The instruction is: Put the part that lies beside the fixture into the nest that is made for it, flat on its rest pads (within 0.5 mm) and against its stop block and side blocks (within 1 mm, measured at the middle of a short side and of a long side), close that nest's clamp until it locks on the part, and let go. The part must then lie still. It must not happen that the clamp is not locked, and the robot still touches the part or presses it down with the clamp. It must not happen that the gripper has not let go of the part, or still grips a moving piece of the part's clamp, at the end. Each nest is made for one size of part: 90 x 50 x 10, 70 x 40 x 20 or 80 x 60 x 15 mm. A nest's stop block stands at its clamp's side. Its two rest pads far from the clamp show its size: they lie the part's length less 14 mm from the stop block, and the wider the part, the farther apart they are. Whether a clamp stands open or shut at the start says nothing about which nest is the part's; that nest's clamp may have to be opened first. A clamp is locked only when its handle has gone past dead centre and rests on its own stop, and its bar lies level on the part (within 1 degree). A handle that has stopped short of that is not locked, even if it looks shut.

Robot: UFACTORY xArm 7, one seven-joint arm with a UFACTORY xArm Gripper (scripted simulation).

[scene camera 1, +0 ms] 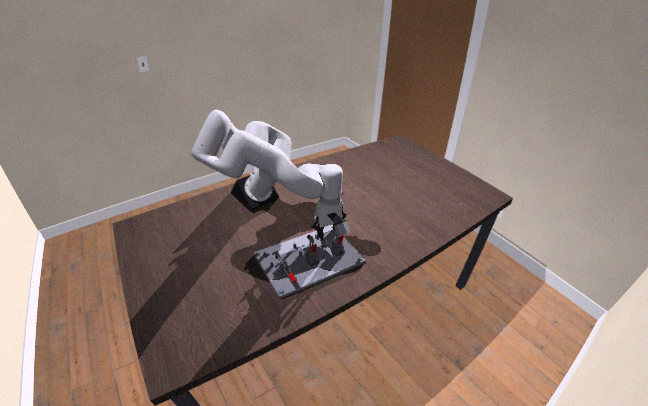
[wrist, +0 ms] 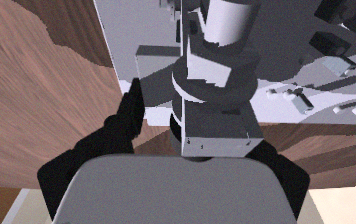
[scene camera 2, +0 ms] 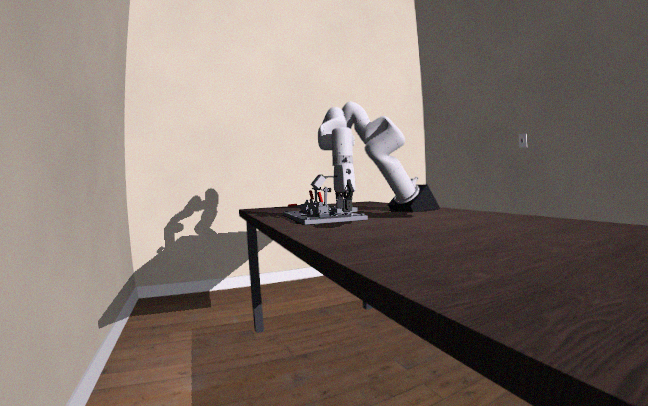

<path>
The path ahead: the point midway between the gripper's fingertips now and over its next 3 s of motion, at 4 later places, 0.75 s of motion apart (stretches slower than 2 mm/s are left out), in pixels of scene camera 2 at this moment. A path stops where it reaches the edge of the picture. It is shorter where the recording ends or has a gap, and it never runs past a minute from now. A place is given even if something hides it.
The gripper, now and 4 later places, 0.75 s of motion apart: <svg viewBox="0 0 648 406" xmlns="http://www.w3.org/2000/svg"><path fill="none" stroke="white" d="M344 210L343 211L342 211L342 204L342 194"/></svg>
</path>
